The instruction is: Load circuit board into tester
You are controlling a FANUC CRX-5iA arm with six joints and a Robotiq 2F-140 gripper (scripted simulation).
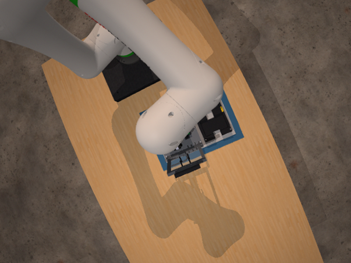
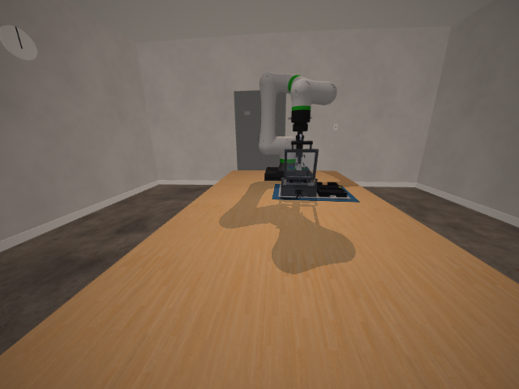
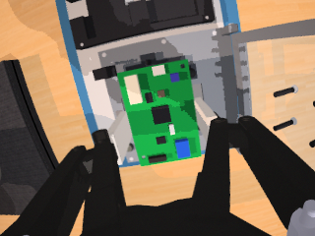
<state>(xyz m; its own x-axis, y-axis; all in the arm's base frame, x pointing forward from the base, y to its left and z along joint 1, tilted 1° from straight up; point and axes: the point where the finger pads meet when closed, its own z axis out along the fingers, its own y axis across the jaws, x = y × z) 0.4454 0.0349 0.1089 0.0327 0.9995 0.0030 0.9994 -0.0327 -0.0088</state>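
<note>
Right now my hand is 2 cm above the green circuit board. Also, from my hand: clear lid: 13 cm ahead, 3 cm above; then black latch hook: 7 cm below, 6 cm to the left, 6 cm behind; then tester: 4 cm below, 3 cm to the left, 3 cm ahead.
</note>
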